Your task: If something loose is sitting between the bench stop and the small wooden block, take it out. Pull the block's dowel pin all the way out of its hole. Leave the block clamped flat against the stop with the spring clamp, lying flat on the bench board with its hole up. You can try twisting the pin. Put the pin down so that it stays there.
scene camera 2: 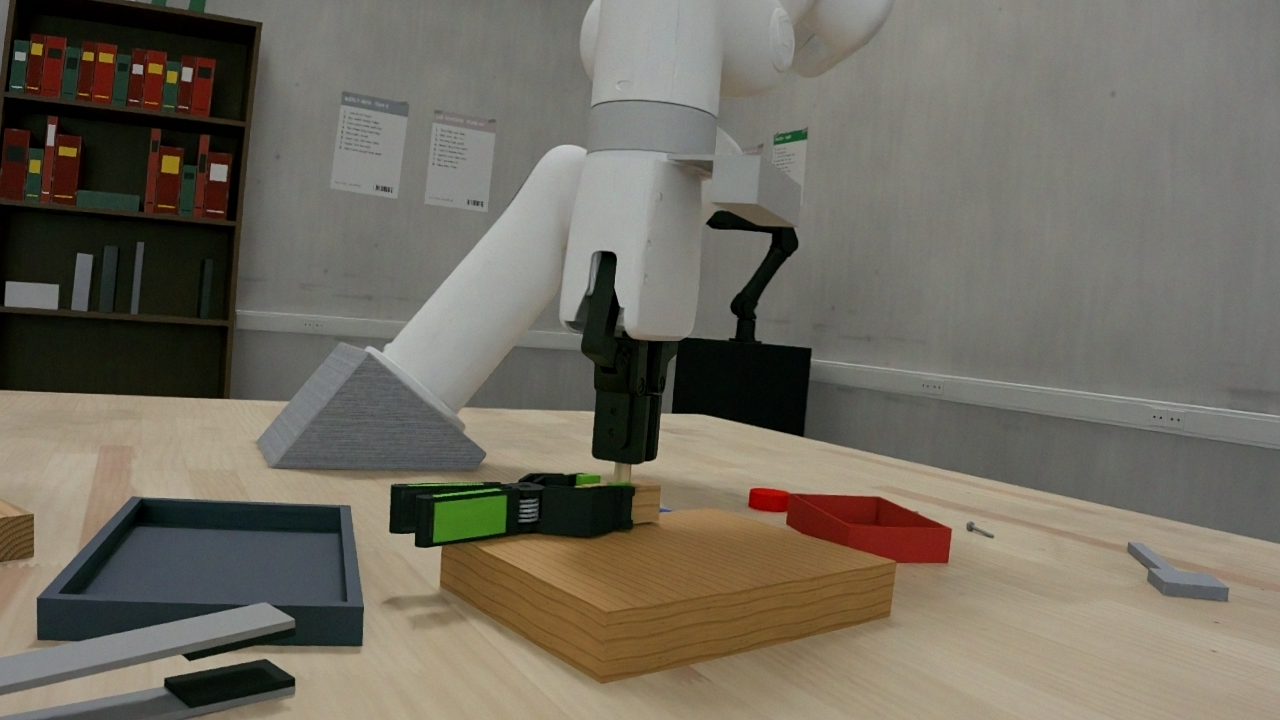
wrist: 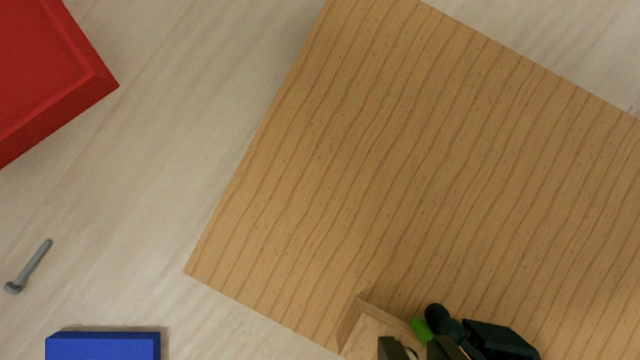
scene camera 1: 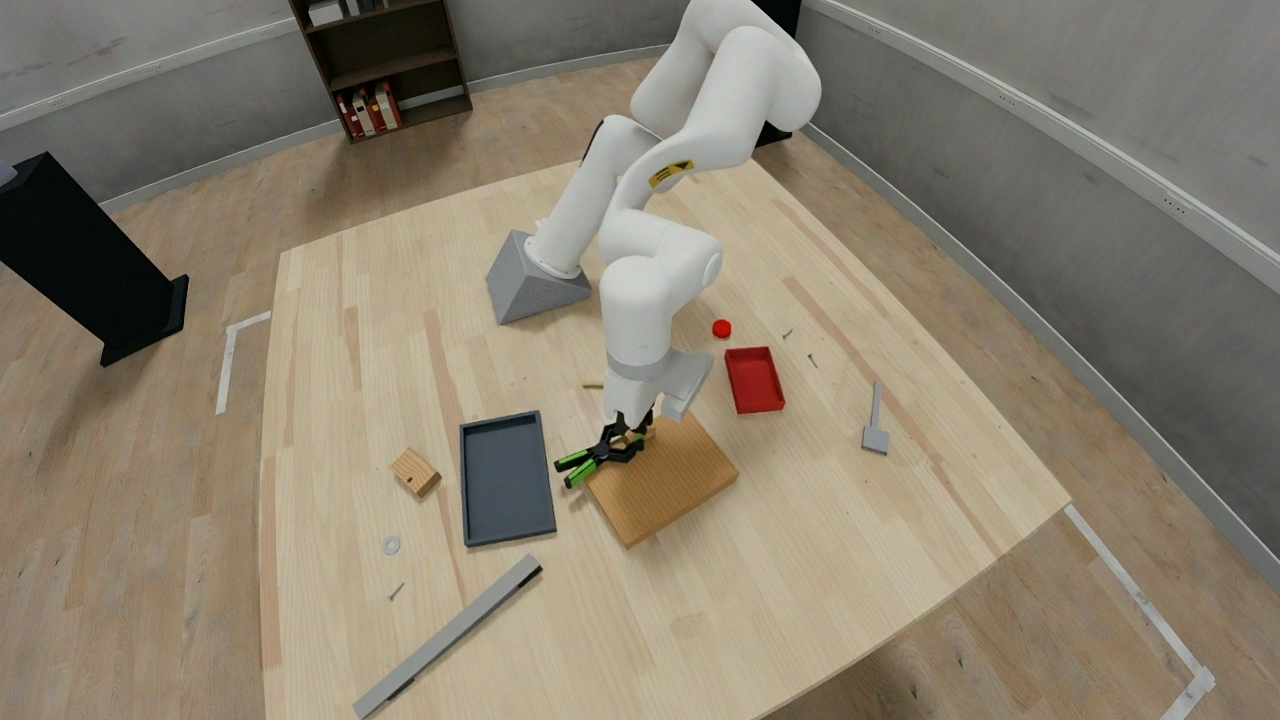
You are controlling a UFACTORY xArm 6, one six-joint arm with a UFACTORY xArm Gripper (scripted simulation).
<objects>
bench board: scene camera 2; wrist; scene camera 1 681,466
grey tray: scene camera 2; scene camera 1; not seen in the wrist view (out of frame)
red tray: scene camera 2 895,538; wrist 55,81; scene camera 1 752,373
same spot on grey tray: (scene camera 2: 187,549) = (scene camera 1: 488,457)
same spot on bench board: (wrist: 406,160) = (scene camera 2: 738,546)
</objects>
